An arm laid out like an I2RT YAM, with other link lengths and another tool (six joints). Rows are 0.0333 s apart.
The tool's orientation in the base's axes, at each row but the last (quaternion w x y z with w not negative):
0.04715 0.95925 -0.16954 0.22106
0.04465 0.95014 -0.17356 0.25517
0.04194 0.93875 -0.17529 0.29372
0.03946 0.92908 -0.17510 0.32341
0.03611 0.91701 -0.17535 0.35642
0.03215 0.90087 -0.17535 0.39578
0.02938 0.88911 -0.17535 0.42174
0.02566 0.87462 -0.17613 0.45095
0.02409 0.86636 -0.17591 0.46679
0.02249 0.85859 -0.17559 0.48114
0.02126 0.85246 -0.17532 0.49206
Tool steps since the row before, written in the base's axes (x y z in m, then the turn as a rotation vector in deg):
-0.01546 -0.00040 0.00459 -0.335 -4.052 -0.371
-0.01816 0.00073 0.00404 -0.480 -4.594 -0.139
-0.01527 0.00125 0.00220 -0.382 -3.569 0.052
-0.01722 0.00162 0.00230 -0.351 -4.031 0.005
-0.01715 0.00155 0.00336 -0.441 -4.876 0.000
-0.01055 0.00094 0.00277 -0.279 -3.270 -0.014
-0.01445 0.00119 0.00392 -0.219 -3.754 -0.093
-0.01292 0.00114 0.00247 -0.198 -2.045 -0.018
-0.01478 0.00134 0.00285 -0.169 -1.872 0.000
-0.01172 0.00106 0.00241 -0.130 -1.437 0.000
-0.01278 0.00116 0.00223 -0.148 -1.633 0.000
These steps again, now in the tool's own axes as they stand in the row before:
-0.01092 0.00580 -0.01036 0.787 3.911 0.867
-0.01290 0.00571 -0.01215 0.952 4.469 0.692
-0.01083 0.00418 -0.01024 0.823 3.471 0.401
-0.01163 0.00443 -0.01222 0.956 3.894 0.542
-0.00996 0.00431 -0.01379 1.141 4.717 0.650
-0.00486 0.00250 -0.00949 0.765 3.159 0.457
-0.00578 0.00337 -0.01344 0.879 3.599 0.649
-0.00522 0.00293 -0.01177 0.463 1.983 0.273
-0.00547 0.00323 -0.01371 0.444 1.809 0.250
-0.00386 0.00248 -0.01110 0.340 1.389 0.192
-0.00424 0.00270 -0.01202 0.387 1.578 0.218

